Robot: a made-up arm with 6 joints. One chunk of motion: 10 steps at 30 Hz.
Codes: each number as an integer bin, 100 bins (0 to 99) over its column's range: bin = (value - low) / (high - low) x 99, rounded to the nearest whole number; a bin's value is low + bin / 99 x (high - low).
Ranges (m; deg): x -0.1..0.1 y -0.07..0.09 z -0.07..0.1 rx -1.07..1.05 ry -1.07..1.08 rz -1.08..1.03
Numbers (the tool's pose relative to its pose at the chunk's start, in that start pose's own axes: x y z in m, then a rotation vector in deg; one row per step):
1: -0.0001 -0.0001 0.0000 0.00 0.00 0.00
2: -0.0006 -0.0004 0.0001 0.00 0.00 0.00
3: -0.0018 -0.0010 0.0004 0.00 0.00 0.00
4: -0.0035 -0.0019 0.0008 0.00 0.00 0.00
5: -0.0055 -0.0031 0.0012 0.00 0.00 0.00
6: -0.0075 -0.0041 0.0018 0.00 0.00 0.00
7: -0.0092 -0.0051 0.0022 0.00 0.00 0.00
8: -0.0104 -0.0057 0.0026 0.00 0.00 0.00
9: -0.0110 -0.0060 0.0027 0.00 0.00 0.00
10: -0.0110 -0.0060 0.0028 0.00 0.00 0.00
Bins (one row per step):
1: 49 43 41 50 49 51
2: 49 43 41 50 49 51
3: 49 43 41 50 49 51
4: 48 42 41 50 49 51
5: 47 41 41 50 49 51
6: 46 41 42 50 49 51
7: 45 40 42 50 49 51
8: 44 40 42 50 49 51
9: 44 40 42 50 49 51
10: 44 40 42 50 49 51

